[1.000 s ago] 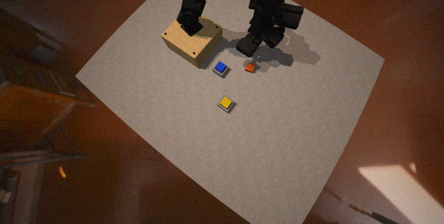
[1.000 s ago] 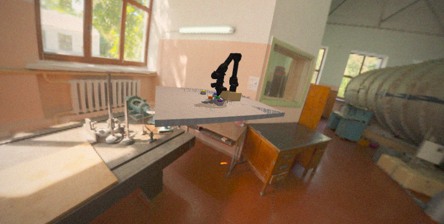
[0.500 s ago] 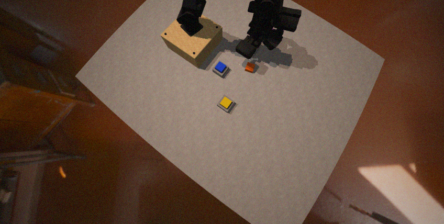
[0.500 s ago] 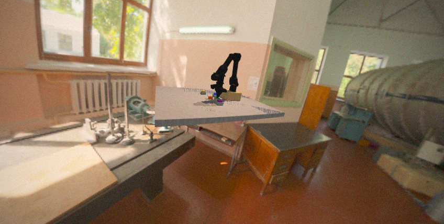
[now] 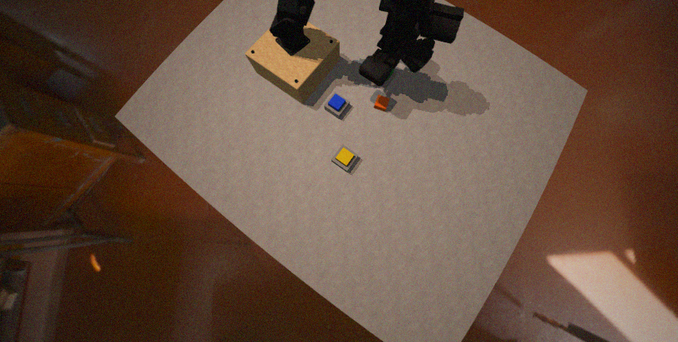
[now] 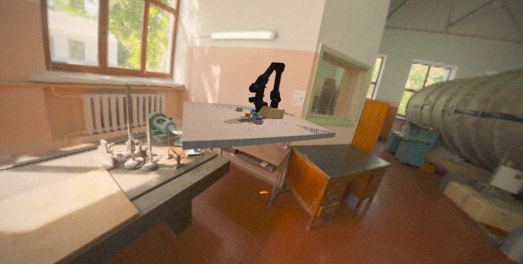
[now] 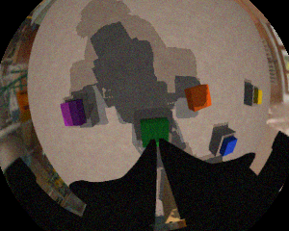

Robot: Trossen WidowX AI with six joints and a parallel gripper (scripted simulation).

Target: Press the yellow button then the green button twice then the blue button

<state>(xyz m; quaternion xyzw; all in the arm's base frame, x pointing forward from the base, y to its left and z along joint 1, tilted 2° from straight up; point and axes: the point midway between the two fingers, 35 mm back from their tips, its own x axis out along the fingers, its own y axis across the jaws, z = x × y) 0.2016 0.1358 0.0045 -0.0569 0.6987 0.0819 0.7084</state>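
The green button lies 2 cm below my gripper tip. From my gripper tip the other things lie so: purple button 1 cm ahead, 11 cm to the left, 2 cm below; then blue button 2 cm behind, 15 cm to the right, 2 cm below; then small orange block 5 cm ahead, 6 cm to the right, 4 cm below.
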